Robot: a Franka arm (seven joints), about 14 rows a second.
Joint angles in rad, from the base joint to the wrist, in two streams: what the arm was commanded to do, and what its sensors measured. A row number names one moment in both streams.
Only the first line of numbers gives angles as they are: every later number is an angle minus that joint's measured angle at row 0.
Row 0, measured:
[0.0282 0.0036 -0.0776 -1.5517 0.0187 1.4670 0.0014]
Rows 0 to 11, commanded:
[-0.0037 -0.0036 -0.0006 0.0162 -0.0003 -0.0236 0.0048]
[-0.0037 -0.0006 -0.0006 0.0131 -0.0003 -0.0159 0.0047]
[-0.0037 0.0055 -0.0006 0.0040 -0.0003 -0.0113 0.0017]
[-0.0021 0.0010 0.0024 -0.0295 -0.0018 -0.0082 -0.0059]
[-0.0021 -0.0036 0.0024 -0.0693 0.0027 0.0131 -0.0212]
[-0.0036 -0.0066 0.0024 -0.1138 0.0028 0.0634 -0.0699]
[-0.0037 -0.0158 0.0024 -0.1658 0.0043 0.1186 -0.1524]
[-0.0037 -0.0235 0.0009 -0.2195 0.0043 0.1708 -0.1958]
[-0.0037 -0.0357 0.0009 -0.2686 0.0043 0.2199 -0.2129]
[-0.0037 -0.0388 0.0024 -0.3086 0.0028 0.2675 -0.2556]
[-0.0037 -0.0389 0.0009 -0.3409 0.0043 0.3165 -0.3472]
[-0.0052 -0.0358 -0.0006 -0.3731 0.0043 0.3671 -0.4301]
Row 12, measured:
[-0.0002 0.0037 0.0002 -0.2887 0.0000 0.2876 -0.3006]
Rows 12 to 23, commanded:
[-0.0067 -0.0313 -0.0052 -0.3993 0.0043 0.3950 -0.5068]
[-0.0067 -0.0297 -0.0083 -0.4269 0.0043 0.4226 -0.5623]
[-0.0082 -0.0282 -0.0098 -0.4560 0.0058 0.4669 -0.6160]
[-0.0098 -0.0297 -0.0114 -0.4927 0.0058 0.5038 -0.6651]
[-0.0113 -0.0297 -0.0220 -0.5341 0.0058 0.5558 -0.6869]
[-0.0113 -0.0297 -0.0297 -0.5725 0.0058 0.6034 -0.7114]
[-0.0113 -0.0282 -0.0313 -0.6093 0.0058 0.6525 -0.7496]
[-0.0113 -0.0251 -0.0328 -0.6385 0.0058 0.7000 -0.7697]
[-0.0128 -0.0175 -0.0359 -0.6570 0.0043 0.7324 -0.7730]
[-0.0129 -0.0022 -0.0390 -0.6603 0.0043 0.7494 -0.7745]
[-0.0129 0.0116 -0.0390 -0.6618 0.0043 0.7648 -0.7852]
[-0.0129 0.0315 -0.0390 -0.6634 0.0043 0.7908 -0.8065]
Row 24, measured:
[-0.0101 0.0135 -0.0359 -0.6554 0.0000 0.7482 -0.7632]
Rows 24 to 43, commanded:
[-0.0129 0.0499 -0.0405 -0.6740 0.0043 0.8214 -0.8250]
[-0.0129 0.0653 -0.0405 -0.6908 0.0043 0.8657 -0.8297]
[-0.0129 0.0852 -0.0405 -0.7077 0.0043 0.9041 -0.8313]
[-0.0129 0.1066 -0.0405 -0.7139 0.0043 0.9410 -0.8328]
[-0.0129 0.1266 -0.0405 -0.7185 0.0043 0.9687 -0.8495]
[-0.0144 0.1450 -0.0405 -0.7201 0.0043 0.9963 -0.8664]
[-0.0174 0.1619 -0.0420 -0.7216 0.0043 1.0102 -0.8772]
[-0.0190 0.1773 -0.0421 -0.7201 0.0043 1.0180 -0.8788]
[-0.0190 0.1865 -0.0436 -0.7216 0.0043 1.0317 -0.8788]
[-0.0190 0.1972 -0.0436 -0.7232 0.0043 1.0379 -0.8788]
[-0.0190 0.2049 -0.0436 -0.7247 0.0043 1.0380 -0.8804]
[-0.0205 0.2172 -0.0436 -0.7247 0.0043 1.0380 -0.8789]
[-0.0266 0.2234 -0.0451 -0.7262 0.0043 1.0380 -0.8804]
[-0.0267 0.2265 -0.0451 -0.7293 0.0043 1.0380 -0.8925]
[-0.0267 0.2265 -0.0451 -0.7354 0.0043 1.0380 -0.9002]
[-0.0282 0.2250 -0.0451 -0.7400 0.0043 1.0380 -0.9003]
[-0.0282 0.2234 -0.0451 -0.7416 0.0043 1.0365 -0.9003]
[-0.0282 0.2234 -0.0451 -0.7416 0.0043 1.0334 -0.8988]
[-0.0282 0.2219 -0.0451 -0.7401 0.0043 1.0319 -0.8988]
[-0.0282 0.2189 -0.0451 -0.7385 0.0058 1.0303 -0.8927]
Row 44, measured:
[-0.0234 0.2321 -0.0443 -0.7257 0.0001 1.0195 -0.8778]
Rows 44 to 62, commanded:
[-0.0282 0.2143 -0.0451 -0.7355 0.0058 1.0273 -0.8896]
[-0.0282 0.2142 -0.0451 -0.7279 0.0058 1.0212 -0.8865]
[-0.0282 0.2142 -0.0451 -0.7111 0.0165 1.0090 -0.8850]
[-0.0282 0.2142 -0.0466 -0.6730 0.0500 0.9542 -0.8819]
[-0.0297 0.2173 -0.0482 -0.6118 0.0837 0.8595 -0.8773]
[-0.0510 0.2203 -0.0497 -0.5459 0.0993 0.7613 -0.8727]
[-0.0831 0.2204 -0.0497 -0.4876 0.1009 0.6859 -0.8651]
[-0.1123 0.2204 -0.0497 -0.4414 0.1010 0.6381 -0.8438]
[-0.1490 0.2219 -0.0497 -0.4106 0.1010 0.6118 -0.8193]
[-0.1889 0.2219 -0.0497 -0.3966 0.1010 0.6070 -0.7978]
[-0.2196 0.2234 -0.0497 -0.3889 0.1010 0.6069 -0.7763]
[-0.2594 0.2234 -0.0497 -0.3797 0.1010 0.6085 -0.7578]
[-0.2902 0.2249 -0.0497 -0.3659 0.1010 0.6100 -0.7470]
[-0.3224 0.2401 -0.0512 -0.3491 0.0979 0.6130 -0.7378]
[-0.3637 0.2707 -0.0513 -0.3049 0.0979 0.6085 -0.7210]
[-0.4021 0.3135 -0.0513 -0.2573 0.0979 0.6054 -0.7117]
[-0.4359 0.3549 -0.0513 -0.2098 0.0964 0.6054 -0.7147]
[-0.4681 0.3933 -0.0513 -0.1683 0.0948 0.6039 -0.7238]
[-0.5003 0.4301 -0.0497 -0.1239 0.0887 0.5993 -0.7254]
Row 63, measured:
[-0.4414 0.3238 -0.0638 -0.2547 0.0855 0.6263 -0.7358]
